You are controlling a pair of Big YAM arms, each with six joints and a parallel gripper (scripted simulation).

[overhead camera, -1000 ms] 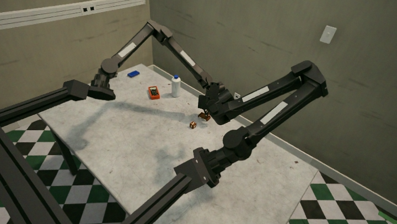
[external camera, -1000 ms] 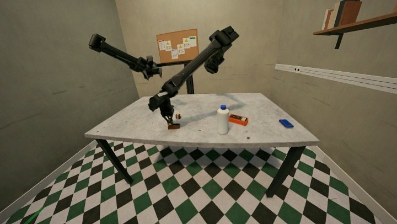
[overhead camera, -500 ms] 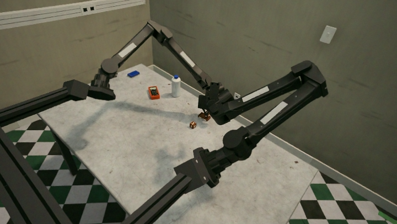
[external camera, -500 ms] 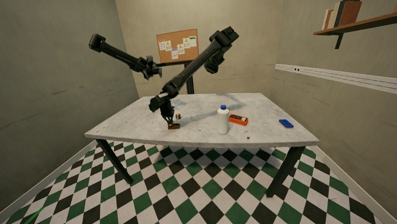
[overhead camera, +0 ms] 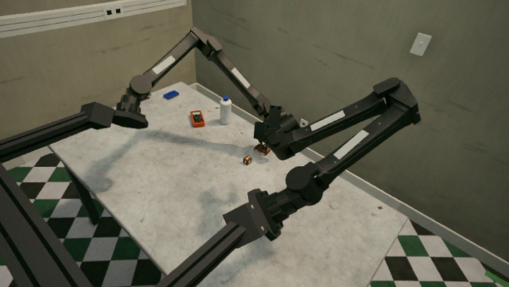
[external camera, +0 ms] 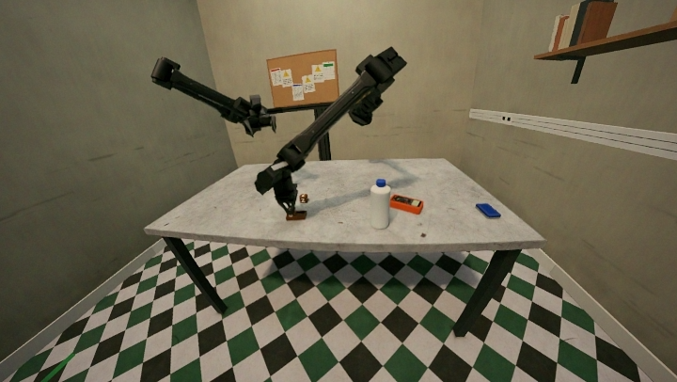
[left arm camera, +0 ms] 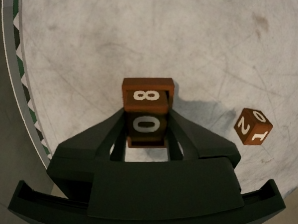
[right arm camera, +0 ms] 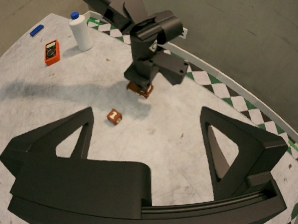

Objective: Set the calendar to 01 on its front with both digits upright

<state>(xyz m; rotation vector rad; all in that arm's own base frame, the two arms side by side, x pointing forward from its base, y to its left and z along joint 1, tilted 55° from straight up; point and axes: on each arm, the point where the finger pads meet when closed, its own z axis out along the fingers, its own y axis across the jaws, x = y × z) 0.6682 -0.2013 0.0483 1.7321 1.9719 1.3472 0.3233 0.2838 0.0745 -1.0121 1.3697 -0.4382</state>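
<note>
Right now my left hand is 2 cm to the right of the brown tray and 2 cm above it. Also, from my left hand: blue block 2 cm ahead, 77 cm to the left, 2 cm below; white bottle 5 cm ahead, 33 cm to the left, 5 cm above.
</note>
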